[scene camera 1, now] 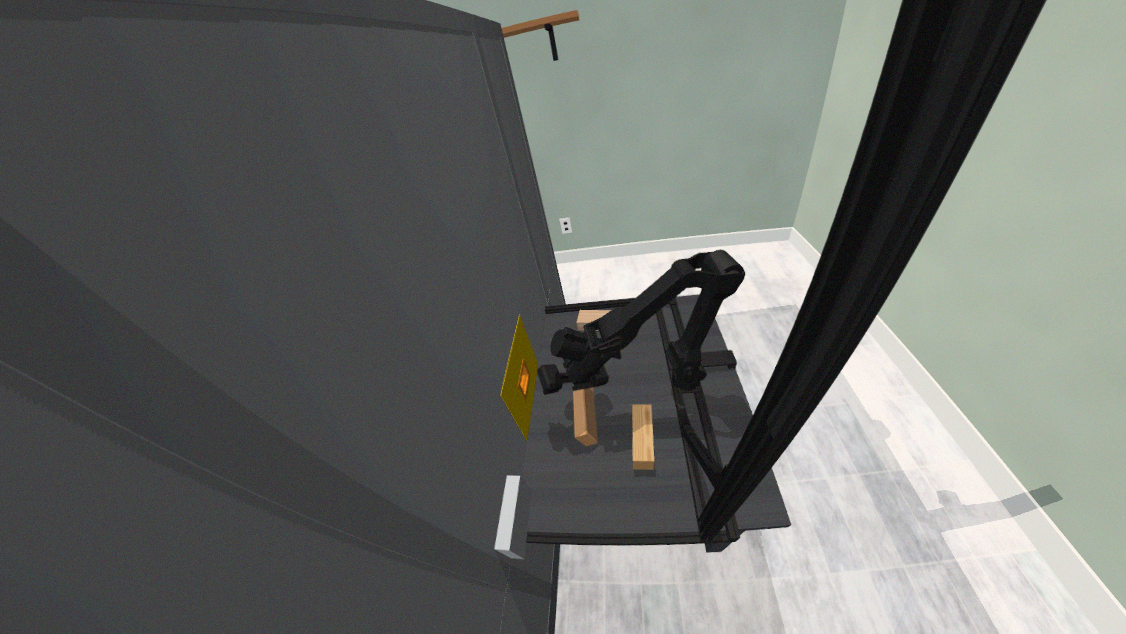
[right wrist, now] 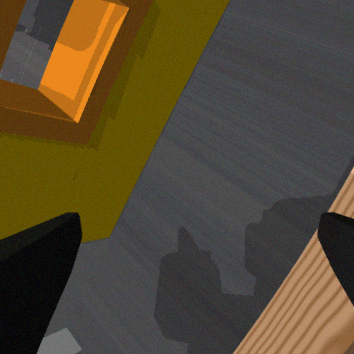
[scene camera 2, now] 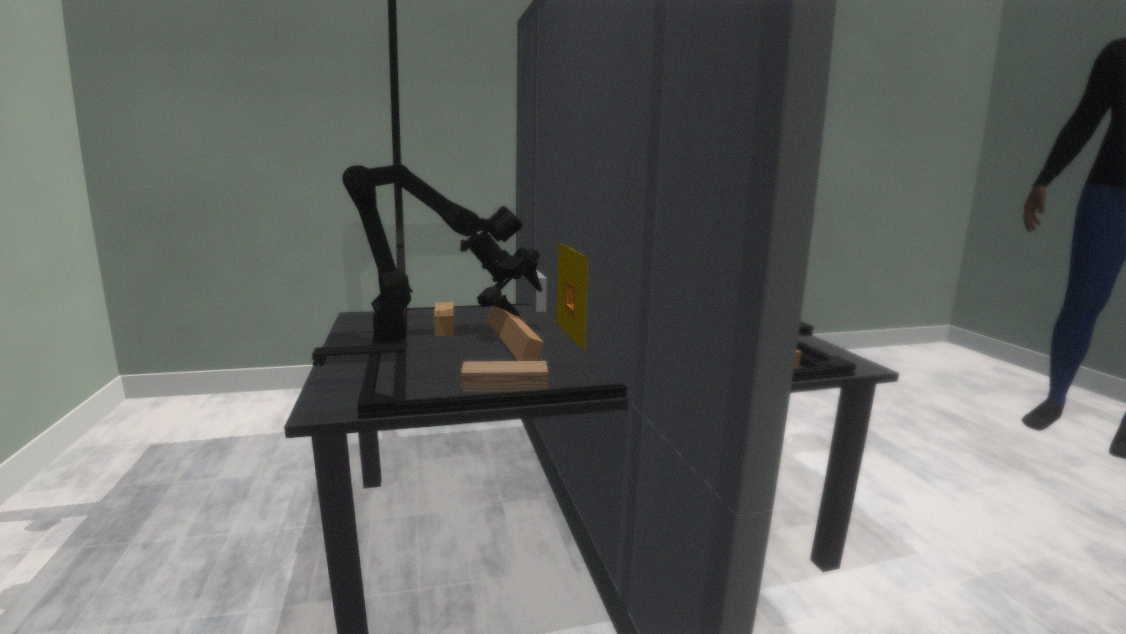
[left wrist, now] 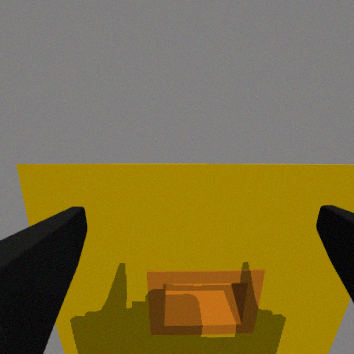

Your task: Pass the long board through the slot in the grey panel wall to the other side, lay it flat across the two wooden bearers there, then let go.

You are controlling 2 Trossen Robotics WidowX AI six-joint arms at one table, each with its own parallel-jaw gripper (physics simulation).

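Places are measured from the left arm's base along level axes (x left, y down, z back), in metres.
Where they show: left gripper, fingertip midpoint: (left wrist: 204,217); right gripper, fingertip midpoint: (scene camera 1: 558,391) (right wrist: 202,224) (scene camera 2: 530,303); right arm's base, origin of the base link: (scene camera 1: 686,383) (scene camera 2: 389,340).
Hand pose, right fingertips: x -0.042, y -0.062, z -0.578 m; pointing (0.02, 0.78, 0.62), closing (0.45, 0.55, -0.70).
Observation:
Each offset is from my right fingertips to the centre of the thing. "spot": to the spot under its first point.
The long board @[dx +0.057, dy +0.049, dz -0.055 m] (scene camera 1: 583,415) (scene camera 2: 516,334) (right wrist: 305,305) lies low on the right arm's side of the grey panel wall (scene camera 1: 315,157) (scene camera 2: 669,196). Part of it is hidden by the arm in scene camera 1. It looks to be between the wooden bearers, not across them: one bearer @[dx -0.107, dy +0.057, dz -0.203 m] (scene camera 1: 642,437) (scene camera 2: 444,318) and another bearer @[dx +0.319, dy +0.063, dz -0.114 m] (scene camera 1: 590,316) (scene camera 2: 504,376). My right gripper (scene camera 1: 567,383) (scene camera 2: 527,300) (right wrist: 202,224) is open and empty, above the board's far part in scene camera 1. My left gripper (left wrist: 204,217) is open and empty, facing the slot @[spot: dx +0.031, dy -0.047, dz +0.147 m] (left wrist: 205,277).
A yellow plate (scene camera 1: 516,354) (scene camera 2: 573,330) (left wrist: 200,215) (right wrist: 130,150) surrounds the slot. A white block @[spot: dx -0.310, dy -0.018, dz +0.081 m] (scene camera 1: 506,515) (scene camera 2: 541,292) is at the wall. Dark frame rails (scene camera 1: 622,538) (scene camera 2: 496,399) edge the table. A small wooden piece @[dx +0.302, dy +0.060, dz +0.480 m] (scene camera 2: 797,358) shows beyond the wall.

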